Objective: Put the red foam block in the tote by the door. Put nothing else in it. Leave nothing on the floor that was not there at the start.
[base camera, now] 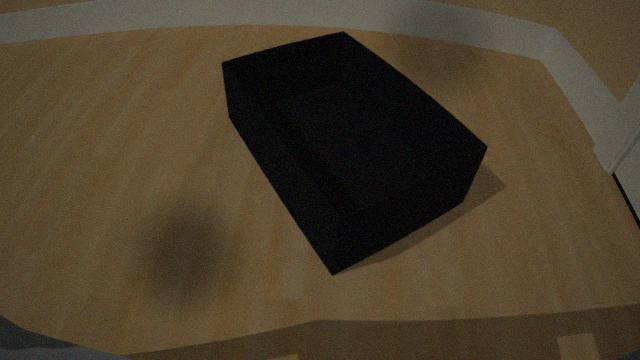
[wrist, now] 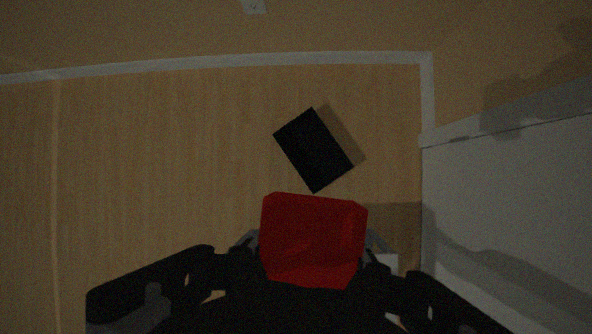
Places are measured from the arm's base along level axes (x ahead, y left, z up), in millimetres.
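Pixels of known places: gripper, between the fingertips: [wrist: 308,251].
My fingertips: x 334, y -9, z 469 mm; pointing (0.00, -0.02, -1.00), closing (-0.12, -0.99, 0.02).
Observation:
For each thing: its top centre in the pictures, then the offset to it from my fingertips. "*": a spot on its surface instead. Level surfaces: height alone.
- black tote, centre of its top: [base camera: 342,94] [wrist: 312,150] 141 mm ahead, 9 mm right, 765 mm down
- red foam block, centre of its top: [wrist: 305,282] 7 mm back, 1 mm left, 32 mm up
- pale baseboard, a spot on its surface: [base camera: 200,14] [wrist: 239,63] * 560 mm ahead, 315 mm left, 834 mm down
- wooden floor, height of its surface: 865 mm down
- dark blurry spot, a spot on its surface: [base camera: 185,250] * 25 mm back, 160 mm left, 865 mm down
The black tote [base camera: 350,130] [wrist: 313,150] stands on the floor, turned at an angle. In the base camera view it fills the middle; its inside is too dark to make out. In the wrist view it is small, a little above the centre. My gripper [wrist: 308,251] is shut on the red foam block [wrist: 312,240], which is held between the fingers at the lower middle of the wrist view. There the block's far edge appears just below the tote's near corner. The gripper and the block do not show in the base camera view.
A pale baseboard [base camera: 200,14] [wrist: 240,61] runs behind the tote and turns a corner to its right. A white door or panel [wrist: 515,200] stands at the right. The wooden floor [base camera: 125,125] [wrist: 150,150] surrounds the tote. A dark blurry spot [base camera: 185,250] shows at the lower left of the base camera view.

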